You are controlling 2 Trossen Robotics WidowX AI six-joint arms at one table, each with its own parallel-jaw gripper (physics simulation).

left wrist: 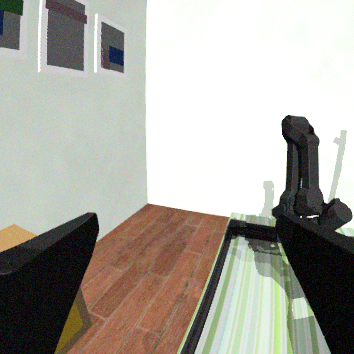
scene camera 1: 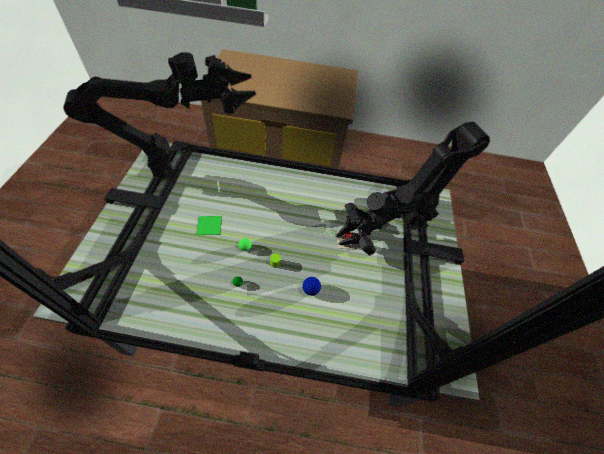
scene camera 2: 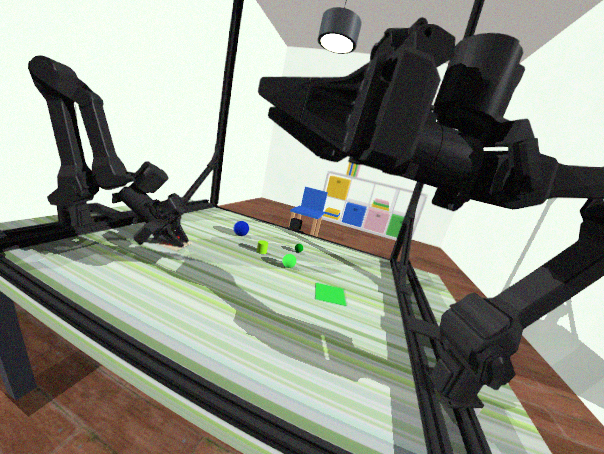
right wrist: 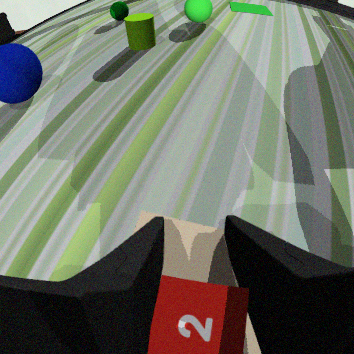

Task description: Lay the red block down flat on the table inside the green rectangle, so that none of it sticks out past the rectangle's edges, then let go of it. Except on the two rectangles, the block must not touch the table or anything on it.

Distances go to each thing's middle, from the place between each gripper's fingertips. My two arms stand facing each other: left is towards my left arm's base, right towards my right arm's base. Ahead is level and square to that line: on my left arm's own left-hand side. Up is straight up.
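Scene:
Counting from my left hand, I have in sight the yellow-green cylinder [right wrist: 140, 32], which is 330 mm below it, 400 mm behind and 160 mm to the right. The tan rectangle [right wrist: 193, 251] is 340 mm below my left hand, 260 mm behind it and 380 mm to the right of it. I find the blue ball [right wrist: 28, 71] 320 mm below that same left hand, 470 mm behind and 290 mm to the right, while the red block [right wrist: 184, 309] is 340 mm below my left hand, 260 mm behind and 390 mm to the right.
From my right hand the distances are these: the blue ball is 2 cm above, 19 cm behind and 6 cm to the left; the yellow-green cylinder is 1 cm above, 13 cm behind and 18 cm to the left; the tan rectangle is 1 cm ahead and 3 cm to the right; the red block is 2 cm ahead and 4 cm to the right.

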